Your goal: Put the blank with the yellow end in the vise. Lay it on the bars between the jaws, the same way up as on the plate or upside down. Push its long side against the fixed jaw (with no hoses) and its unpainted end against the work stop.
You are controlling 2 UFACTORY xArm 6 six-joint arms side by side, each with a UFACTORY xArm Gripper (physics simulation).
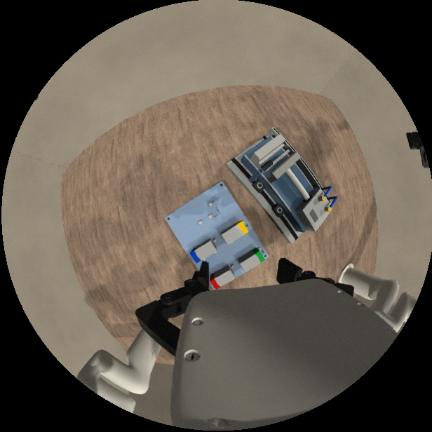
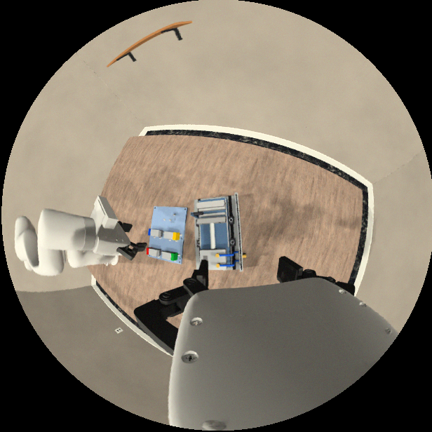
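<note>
The grey blank with the yellow end [image 1: 233, 233] [image 2: 170, 235] lies on the blue plate [image 1: 185, 220] [image 2: 162, 215], its yellow end toward the vise [image 1: 284, 186] [image 2: 220, 235]. The vise's fixed jaw [image 1: 268, 151] [image 2: 211, 204] is at the end away from the hoses. The other jaw [image 1: 286, 166] [image 2: 211, 220] stands apart from it. A small dark part at the gap may be the work stop; the bars are hard to make out. My left gripper [image 1: 244, 271] [image 2: 136, 236] is open and empty, above the plate's near-left side. My right gripper [image 2: 244, 270] is open and empty, high above the table.
Blanks with blue [image 1: 204, 250], red [image 1: 223, 278] and green [image 1: 252, 261] ends lie on the plate around the yellow-ended one. Small pegs stand on the plate. Blue hoses [image 1: 332, 201] [image 2: 227, 265] rise from the vise's end block. The left arm [image 2: 67, 232] reaches in beside the plate.
</note>
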